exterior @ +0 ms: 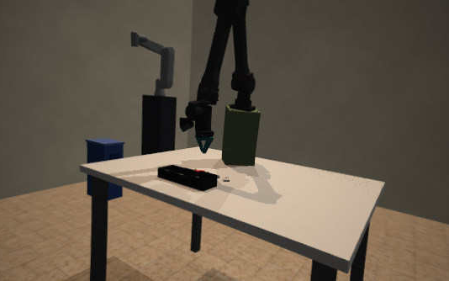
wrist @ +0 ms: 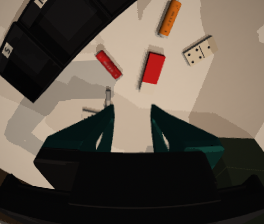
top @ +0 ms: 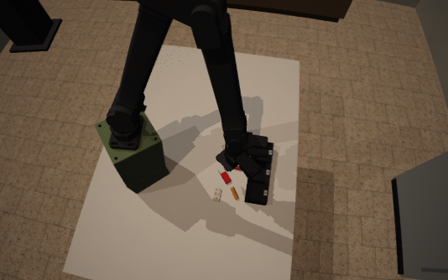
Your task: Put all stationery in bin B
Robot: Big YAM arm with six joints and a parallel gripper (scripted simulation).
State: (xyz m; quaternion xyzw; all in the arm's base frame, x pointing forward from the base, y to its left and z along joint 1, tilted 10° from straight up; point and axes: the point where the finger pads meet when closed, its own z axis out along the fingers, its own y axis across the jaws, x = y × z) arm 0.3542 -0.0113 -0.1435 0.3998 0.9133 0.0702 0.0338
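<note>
Now: hand 30 mm past the red block, 10 mm to the left of it and 110 mm above it. Round my hand: row of bins 120 mm ahead, 90 mm below; metal clip 10 mm behind, 70 mm to the left, 110 mm below; orange stick 20 mm ahead, 90 mm to the right, 110 mm below.
</note>
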